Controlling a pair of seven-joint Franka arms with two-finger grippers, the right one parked.
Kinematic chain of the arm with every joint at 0, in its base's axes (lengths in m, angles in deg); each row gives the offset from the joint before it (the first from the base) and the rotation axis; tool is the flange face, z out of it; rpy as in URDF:
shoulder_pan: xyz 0 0 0.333 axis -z
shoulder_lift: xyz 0 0 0 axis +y
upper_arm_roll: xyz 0 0 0.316 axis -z
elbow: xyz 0.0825 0 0 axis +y
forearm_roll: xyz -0.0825 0 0.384 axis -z
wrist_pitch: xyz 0 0 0 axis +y
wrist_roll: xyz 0.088 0 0 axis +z
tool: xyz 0 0 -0.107 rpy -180 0 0
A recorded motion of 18 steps. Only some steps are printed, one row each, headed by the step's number.
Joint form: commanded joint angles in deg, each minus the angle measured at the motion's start. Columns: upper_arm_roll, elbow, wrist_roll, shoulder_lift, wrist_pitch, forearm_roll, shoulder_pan.
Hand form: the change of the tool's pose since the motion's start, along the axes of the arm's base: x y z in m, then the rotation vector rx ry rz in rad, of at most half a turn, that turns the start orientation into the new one. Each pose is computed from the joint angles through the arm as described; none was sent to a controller.
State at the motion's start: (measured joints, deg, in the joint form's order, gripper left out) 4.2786 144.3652 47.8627 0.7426 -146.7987 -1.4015 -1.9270
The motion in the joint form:
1: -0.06 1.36 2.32 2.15 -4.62 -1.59 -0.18
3: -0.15 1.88 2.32 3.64 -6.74 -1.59 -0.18
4: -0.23 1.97 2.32 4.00 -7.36 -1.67 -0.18
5: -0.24 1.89 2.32 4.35 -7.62 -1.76 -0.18
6: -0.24 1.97 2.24 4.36 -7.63 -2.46 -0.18
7: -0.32 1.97 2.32 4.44 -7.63 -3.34 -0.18
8: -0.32 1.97 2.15 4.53 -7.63 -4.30 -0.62
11: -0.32 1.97 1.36 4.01 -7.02 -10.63 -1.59
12: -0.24 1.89 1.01 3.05 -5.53 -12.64 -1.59
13: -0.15 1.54 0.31 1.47 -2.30 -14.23 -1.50
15: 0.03 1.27 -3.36 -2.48 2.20 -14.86 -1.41
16: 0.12 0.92 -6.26 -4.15 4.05 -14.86 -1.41
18: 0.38 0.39 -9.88 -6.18 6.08 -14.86 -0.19
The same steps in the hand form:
1: -0.0032 0.0009 -0.0187 0.0074 -0.0205 0.0199
3: -0.0050 0.0013 -0.0305 0.0039 -0.0222 0.0206
4: -0.0051 0.0018 -0.0329 0.0036 -0.0252 0.0206
5: -0.0046 0.0017 -0.0348 0.0037 -0.0250 0.0193
6: -0.0052 0.0013 -0.0354 0.0095 -0.0240 0.0071
7: -0.0054 0.0015 -0.0360 0.0167 -0.0230 -0.0037
8: -0.0055 0.0044 -0.0368 0.0247 -0.0217 -0.0138
11: -0.0060 0.0089 -0.0339 0.0795 -0.0216 -0.1075
12: -0.0068 0.0082 -0.0282 0.1025 -0.0143 -0.1433
13: -0.0080 0.0082 -0.0185 0.1299 0.0081 -0.1764
15: -0.0100 0.0092 0.0077 0.1605 0.0179 -0.2421
16: -0.0098 0.0098 0.0205 0.1717 0.0197 -0.2881
18: -0.0094 -0.0005 0.0372 0.1859 0.0150 -0.3694

